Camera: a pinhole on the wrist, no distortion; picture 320 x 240 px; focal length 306.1 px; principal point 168.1 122.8 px. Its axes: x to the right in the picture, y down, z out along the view. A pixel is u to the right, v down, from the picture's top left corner.
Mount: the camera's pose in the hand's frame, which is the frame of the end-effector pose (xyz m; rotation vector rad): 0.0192 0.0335 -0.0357 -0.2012 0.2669 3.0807
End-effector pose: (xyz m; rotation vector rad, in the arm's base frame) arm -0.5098 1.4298 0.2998 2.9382 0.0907 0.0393
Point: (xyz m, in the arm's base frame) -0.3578 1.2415 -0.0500
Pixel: 45.3 105.7
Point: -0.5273 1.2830 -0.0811
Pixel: 165.4 153.9
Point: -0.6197 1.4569 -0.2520
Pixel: outside the picture
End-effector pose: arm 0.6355 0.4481 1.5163 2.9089 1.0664 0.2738
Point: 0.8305 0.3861 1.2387
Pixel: 92.7 72.9
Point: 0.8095 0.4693 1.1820
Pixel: 68.7 148.2
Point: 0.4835 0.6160 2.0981
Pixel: behind the camera
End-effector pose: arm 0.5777 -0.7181 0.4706 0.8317 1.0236 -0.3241
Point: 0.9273 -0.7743 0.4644
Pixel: outside the picture
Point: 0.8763 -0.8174 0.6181
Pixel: 139.2 46.0
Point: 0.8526 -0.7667 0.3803
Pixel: outside the picture
